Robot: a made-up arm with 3 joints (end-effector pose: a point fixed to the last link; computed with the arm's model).
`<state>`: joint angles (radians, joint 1 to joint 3).
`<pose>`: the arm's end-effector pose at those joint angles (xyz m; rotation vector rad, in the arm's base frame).
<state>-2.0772 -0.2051 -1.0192</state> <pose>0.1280 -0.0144 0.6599 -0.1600 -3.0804 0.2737</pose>
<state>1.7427 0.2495 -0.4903</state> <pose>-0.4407 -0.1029 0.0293 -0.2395 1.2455 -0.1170</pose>
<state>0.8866 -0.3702 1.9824</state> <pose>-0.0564 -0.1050 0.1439 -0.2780 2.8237 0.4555</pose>
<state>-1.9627 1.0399 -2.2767</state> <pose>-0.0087 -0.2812 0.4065 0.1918 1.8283 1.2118</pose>
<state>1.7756 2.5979 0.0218</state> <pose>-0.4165 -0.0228 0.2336 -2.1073 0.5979 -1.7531</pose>
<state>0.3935 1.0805 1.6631</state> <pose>-0.0554 0.0772 0.0631 0.7566 1.8219 -1.0274</pose>
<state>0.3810 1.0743 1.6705</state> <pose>-0.0537 0.0763 0.0641 0.7619 1.8203 -1.0133</pose>
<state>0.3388 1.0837 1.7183</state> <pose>-0.0425 0.0746 0.0709 0.8143 1.8209 -0.9872</pose>
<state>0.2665 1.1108 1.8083</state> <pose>-0.0229 0.0711 0.0851 0.9158 1.8238 -0.9428</pose>
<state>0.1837 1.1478 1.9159</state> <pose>-0.0021 0.0649 0.1037 1.0376 1.8273 -0.8823</pose>
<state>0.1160 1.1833 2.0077</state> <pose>0.0134 0.0579 0.1206 1.1419 1.8299 -0.8238</pose>
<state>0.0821 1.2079 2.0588</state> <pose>0.0211 0.0535 0.1301 1.2026 1.8314 -0.7921</pose>
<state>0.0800 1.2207 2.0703</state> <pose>0.0231 0.0529 0.1321 1.2221 1.8323 -0.7931</pose>
